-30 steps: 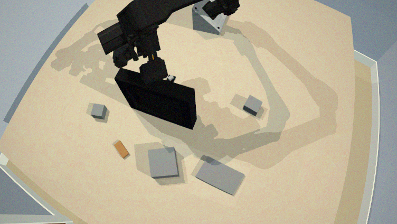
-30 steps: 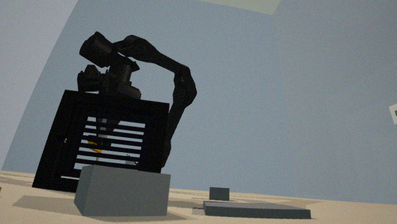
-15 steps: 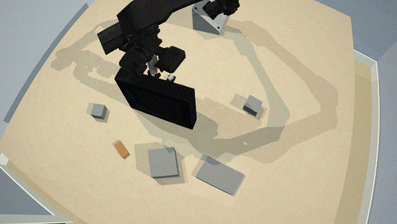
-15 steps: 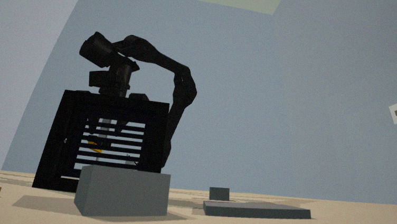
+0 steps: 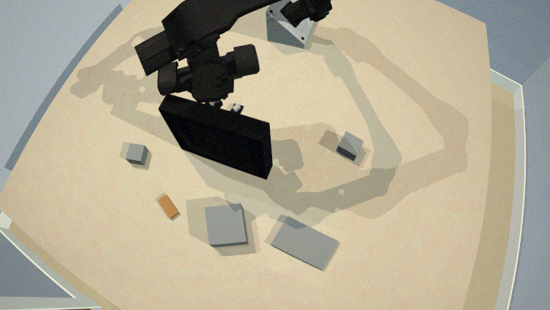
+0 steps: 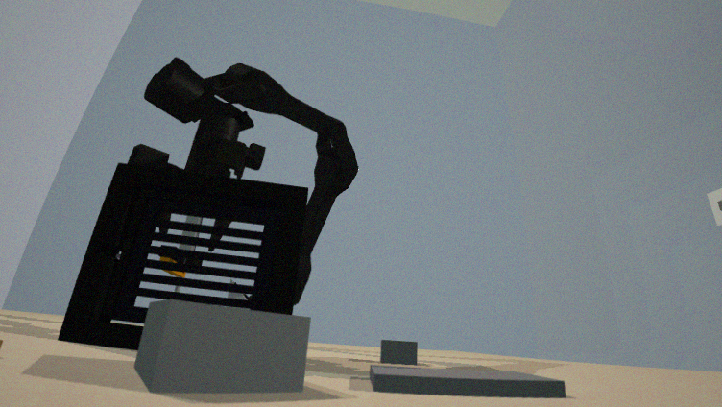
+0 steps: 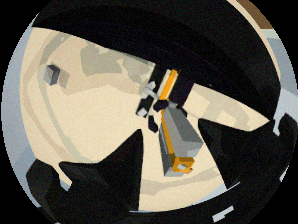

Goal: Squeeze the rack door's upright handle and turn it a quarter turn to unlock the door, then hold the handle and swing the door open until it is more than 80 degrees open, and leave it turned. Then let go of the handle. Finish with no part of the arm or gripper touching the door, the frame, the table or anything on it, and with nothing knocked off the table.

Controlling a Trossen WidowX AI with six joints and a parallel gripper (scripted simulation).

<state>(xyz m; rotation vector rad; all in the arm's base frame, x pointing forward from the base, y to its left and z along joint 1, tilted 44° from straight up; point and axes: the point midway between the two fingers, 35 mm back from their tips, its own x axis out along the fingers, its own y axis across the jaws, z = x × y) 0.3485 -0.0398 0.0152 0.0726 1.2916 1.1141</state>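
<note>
Right now my gripper tip is 1 cm to the right of the upright grey handle and 2 cm above it. The rest, counted from my gripper tip: grey box (21 cm ahead, 13 cm to the left, 10 cm below); flat grey slab (17 cm ahead, 28 cm to the left, 12 cm below).
</note>
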